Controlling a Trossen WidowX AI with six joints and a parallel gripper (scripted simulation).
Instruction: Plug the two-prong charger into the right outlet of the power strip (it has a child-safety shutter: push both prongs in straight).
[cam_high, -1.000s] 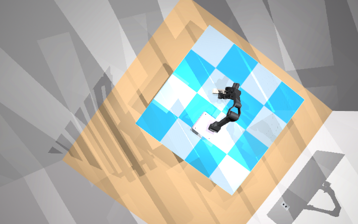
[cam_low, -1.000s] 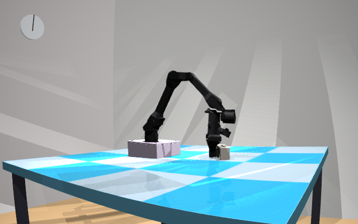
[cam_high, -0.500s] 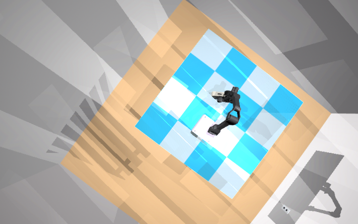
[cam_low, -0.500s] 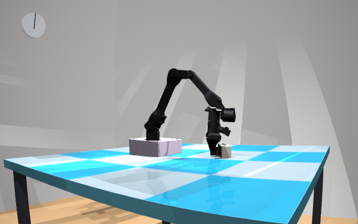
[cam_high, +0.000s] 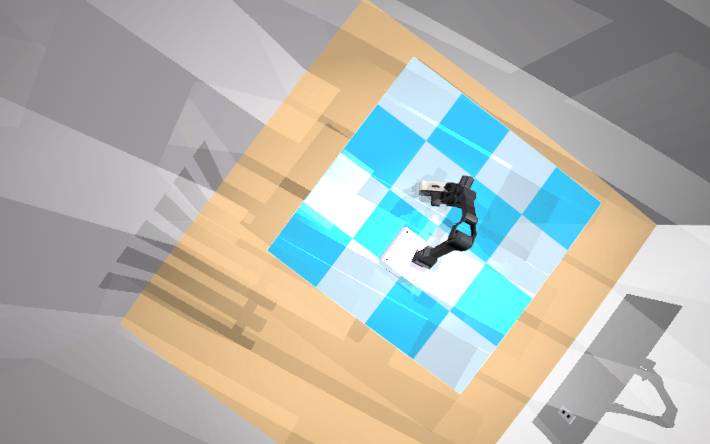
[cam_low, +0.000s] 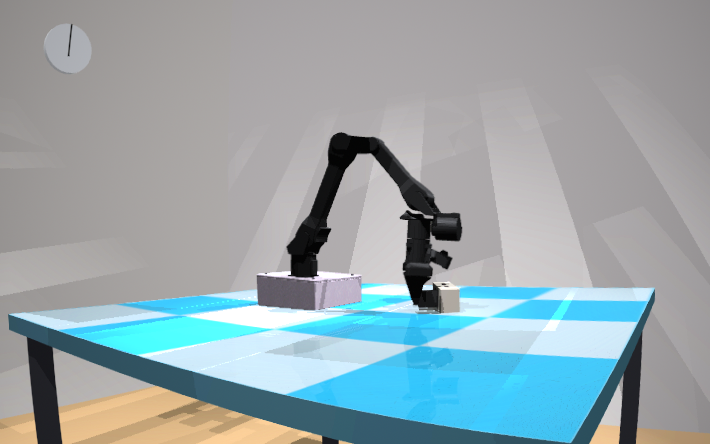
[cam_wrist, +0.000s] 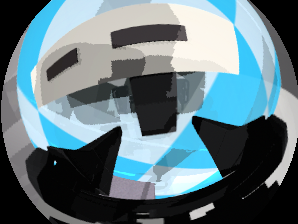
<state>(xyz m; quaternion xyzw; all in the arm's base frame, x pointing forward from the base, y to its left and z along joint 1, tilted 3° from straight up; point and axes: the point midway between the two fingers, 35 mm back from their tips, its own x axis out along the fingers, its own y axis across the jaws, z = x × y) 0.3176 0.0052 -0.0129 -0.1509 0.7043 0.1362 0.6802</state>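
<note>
Right now my gripper tip is 50 mm short of the dark charger, 20 mm to the right of it and 10 mm below it.
</note>
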